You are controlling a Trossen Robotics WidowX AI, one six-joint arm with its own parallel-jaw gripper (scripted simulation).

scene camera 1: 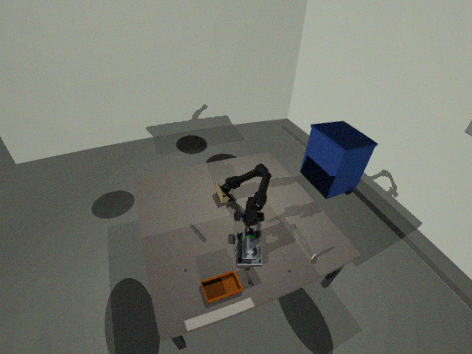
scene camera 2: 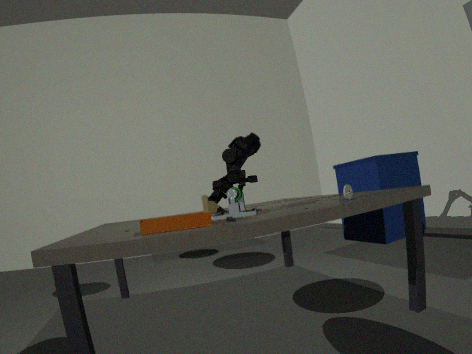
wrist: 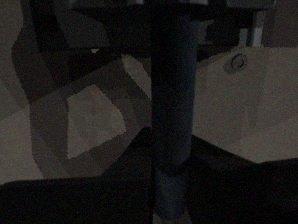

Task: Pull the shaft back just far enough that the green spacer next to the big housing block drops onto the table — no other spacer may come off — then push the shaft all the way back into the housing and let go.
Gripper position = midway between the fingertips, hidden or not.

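Observation:
The gripper point(wrist: 158, 133) is visible. A dark shaft point(wrist: 174, 38) can be seen as well, though scene camera 2 does not show the shaft, hidden there by a grey housing fixture. An orange tray point(scene camera 2: 192, 220) is part of the scene too, and scene camera 1 likewise shows the tray point(scene camera 1: 217, 287).

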